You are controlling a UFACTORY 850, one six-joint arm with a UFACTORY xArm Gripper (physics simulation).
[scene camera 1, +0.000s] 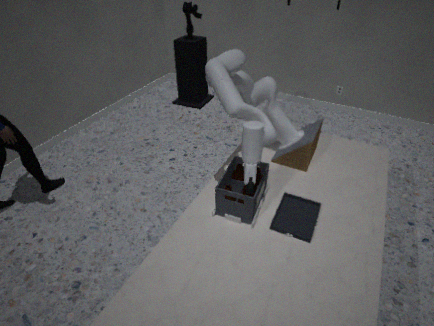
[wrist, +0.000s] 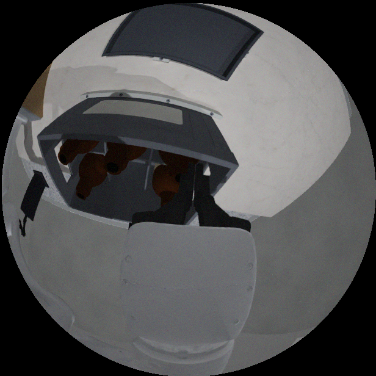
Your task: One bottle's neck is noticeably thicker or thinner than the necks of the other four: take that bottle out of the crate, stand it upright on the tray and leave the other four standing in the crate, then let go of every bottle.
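The grey crate [scene camera 1: 225,203] [wrist: 195,131] stands on the table and holds brown bottles upright. In the wrist view a left bottle [wrist: 92,170], a middle bottle [wrist: 125,151] and a right bottle [wrist: 164,179] show; two more are partly hidden by the crate's rim and the fingers. The necks are too dark and foreshortened to compare surely. My gripper [scene camera 1: 250,189] [wrist: 194,171] is shut and empty, pointing down at the crate's end farthest from the robot base, its fingertips beside the right-hand bottles. Whether it touches one cannot be told. The dark tray [scene camera 1: 296,216] [wrist: 181,37] lies flat beside the crate, with no bottle on it.
A wooden wedge [scene camera 1: 298,154] with a grey sloping top stands under the arm's base, behind the tray. The crate's walls and inner dividers surround the bottles. A black pedestal [scene camera 1: 190,70] and a person's legs [scene camera 1: 27,157] are on the floor, away from the table.
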